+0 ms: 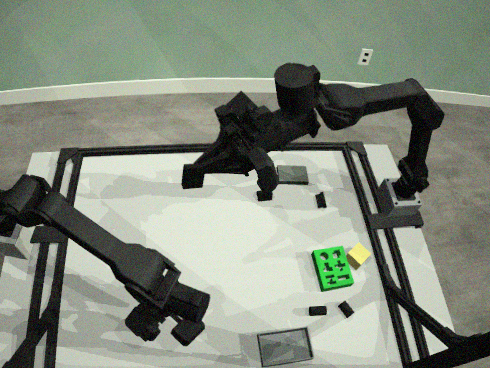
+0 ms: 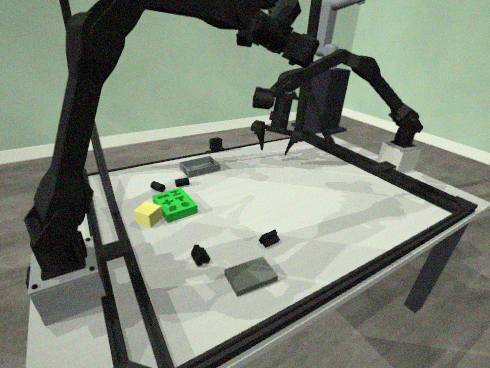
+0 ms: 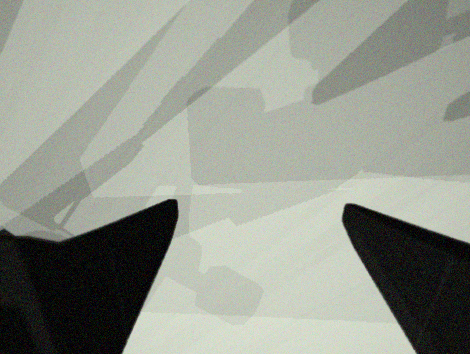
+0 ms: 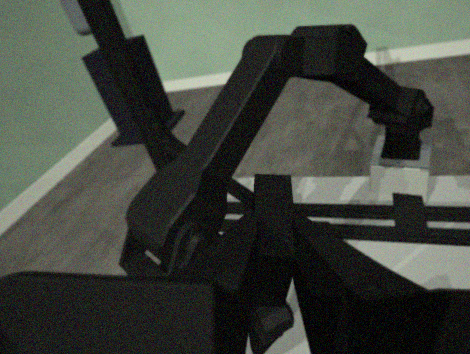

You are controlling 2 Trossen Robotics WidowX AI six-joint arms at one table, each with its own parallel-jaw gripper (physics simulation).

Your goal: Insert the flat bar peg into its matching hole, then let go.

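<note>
My right gripper (image 1: 197, 175) (image 2: 300, 49) (image 4: 273, 227) is raised high over the back of the table. It is shut on the black flat bar peg (image 4: 273, 197), which stands upright between the fingers. The green block with shaped holes (image 1: 317, 258) (image 2: 181, 215) lies on the table far from the peg, beside a yellow cube (image 1: 360, 254) (image 2: 148, 213). My left gripper (image 1: 165, 328) (image 2: 275, 149) (image 3: 259, 209) is open and empty. It hangs over bare table on the opposite side from the block.
Loose black pegs (image 1: 264, 196) (image 1: 321, 199) (image 1: 317, 310) lie on the table. A flat grey plate (image 1: 292, 174) (image 2: 251, 275) and an open grey tray (image 1: 260, 348) (image 2: 203, 171) sit at opposite edges. A black frame (image 1: 353, 175) borders the table.
</note>
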